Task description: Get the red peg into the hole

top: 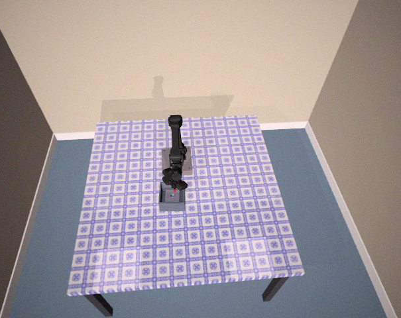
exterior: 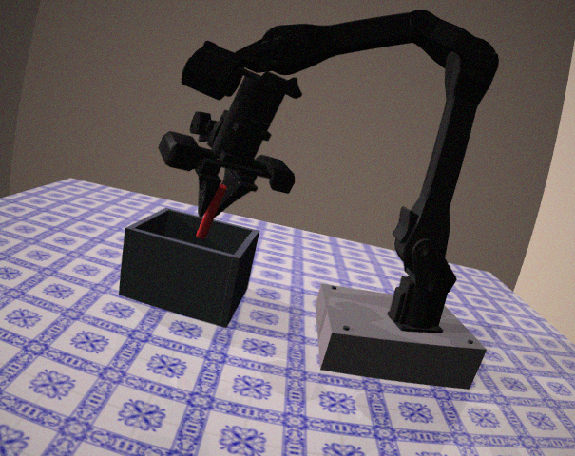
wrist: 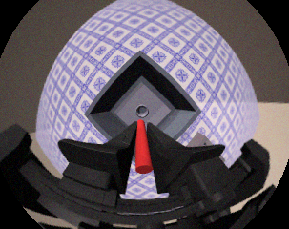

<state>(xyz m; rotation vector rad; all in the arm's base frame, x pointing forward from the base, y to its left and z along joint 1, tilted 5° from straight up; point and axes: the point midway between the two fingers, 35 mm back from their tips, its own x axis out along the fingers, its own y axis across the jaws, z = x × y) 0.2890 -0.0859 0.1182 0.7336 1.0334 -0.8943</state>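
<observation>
Now: the red peg 10 mm to the left of my gripper tip, 10 mm behind it and 10 mm above it. Also, from my gripper tip: dark grey box 90 mm below, 10 mm to the right, 10 mm ahead.
</observation>
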